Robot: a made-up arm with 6 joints.
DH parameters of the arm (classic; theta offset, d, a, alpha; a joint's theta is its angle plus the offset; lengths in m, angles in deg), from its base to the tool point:
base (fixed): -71.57 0 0.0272 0
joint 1: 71.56 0.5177 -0.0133 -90
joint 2: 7.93 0 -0.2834 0
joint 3: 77.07 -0.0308 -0.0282 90
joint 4: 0 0.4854 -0.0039 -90
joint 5: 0 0.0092 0.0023 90
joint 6: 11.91 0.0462 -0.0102 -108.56
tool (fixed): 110.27 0.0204 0 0
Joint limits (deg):
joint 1: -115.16..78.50
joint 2: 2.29..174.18
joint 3: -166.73..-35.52
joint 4: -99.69..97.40
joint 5: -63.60..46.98
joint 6: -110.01..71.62
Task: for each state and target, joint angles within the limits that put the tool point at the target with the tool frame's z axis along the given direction. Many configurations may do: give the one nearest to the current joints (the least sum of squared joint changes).
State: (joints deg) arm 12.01 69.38 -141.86 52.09 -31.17 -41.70
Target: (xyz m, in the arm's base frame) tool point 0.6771 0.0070 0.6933 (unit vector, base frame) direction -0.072 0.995 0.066
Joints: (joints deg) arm 4.65 116.17 -97.91 44.38 -28.70 -48.67
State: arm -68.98 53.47 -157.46 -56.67 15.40 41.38
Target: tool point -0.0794 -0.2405 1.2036 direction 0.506 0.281 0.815
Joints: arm -104.26 65.02 -109.64 -20.30 40.13 71.62
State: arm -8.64 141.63 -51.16 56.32 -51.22 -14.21
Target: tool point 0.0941 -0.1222 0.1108 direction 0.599 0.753 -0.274
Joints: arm -34.40 154.08 -35.52 39.67 -61.96 -38.40
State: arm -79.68 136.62 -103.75 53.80 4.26 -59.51
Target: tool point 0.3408 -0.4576 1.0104 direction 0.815 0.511 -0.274
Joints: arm -50.79 97.53 -111.35 44.21 -22.81 -71.74
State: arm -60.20 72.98 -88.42 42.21 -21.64 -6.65
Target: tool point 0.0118 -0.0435 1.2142 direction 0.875 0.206 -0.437
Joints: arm -79.72 45.78 -100.39 -8.24 -45.17 3.30
